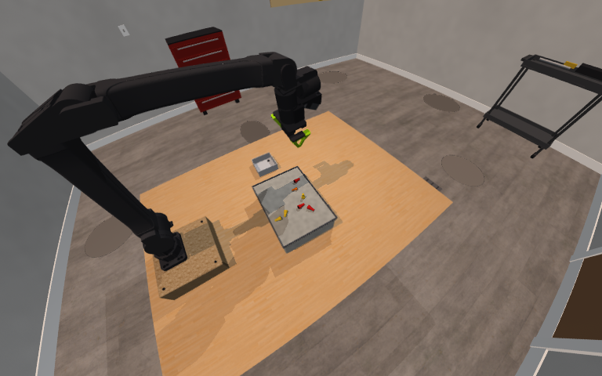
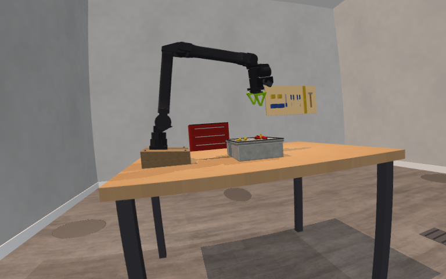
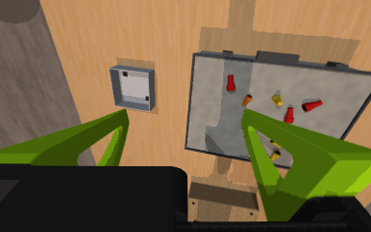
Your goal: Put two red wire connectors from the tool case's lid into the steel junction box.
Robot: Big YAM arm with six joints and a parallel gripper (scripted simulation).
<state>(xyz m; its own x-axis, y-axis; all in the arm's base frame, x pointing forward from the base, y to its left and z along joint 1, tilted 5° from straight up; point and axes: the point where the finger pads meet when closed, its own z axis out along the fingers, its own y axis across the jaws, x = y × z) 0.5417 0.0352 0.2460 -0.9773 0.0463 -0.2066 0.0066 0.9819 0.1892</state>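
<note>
Now: the orange connector 50 mm behind my hand, 80 mm to the right of it and 190 mm below it. Round my hand: grey tool case: 90 mm behind, 110 mm to the right, 220 mm below.
</note>
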